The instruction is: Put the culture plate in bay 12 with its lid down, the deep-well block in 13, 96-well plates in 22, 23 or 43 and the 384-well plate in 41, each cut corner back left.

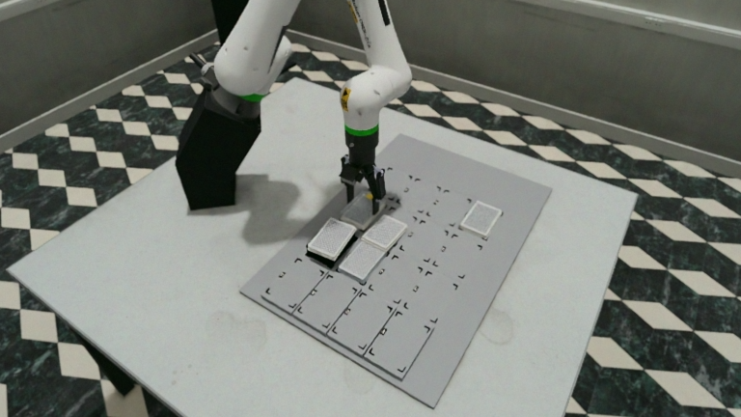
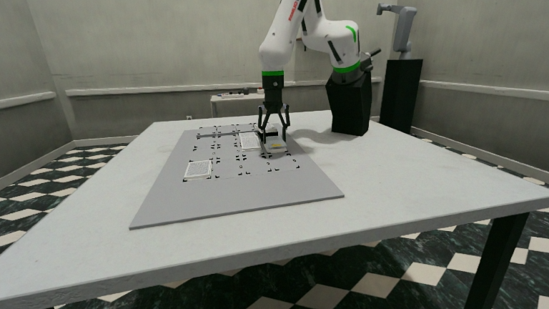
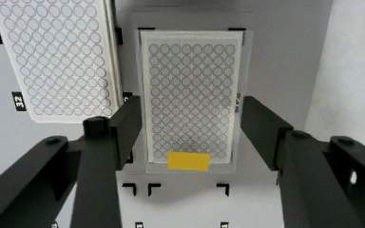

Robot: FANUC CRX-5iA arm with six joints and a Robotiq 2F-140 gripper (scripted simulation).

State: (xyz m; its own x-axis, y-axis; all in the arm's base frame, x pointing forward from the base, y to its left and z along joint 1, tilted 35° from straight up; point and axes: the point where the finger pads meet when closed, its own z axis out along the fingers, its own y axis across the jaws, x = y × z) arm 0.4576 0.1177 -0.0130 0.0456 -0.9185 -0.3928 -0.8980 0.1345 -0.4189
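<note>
My gripper is now 2 cm above the lid. Also, from my hand: 384-well plate 31 cm ahead, 18 cm to the left, 5 cm below; black deep-well block 1 cm ahead, 16 cm to the right, 3 cm below.
</note>
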